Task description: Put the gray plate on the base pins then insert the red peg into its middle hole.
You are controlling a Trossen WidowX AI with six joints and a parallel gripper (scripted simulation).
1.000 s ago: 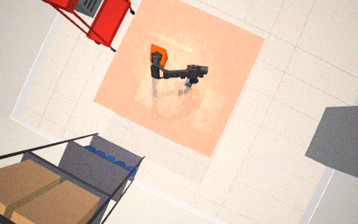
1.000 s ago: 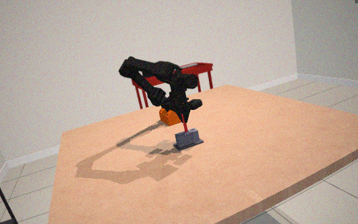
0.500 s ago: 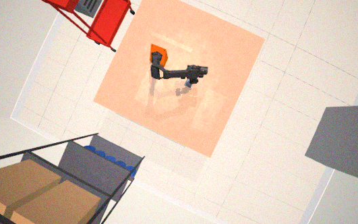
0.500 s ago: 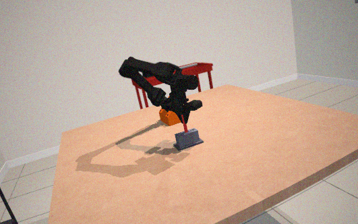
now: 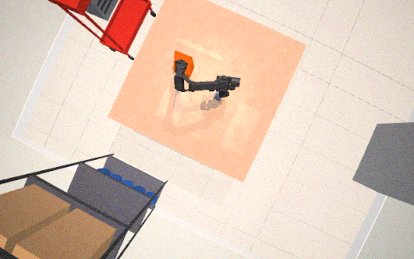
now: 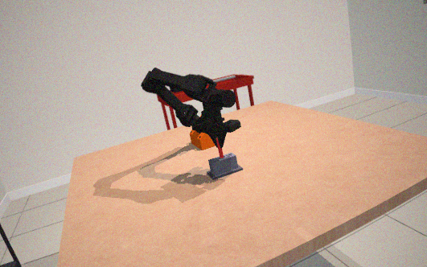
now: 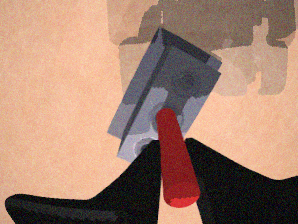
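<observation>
Right now my gripper tip is 5 cm above the gray plate. Round my gripper tip: red peg (right at my gripper tip); then base (9 cm below).
</observation>
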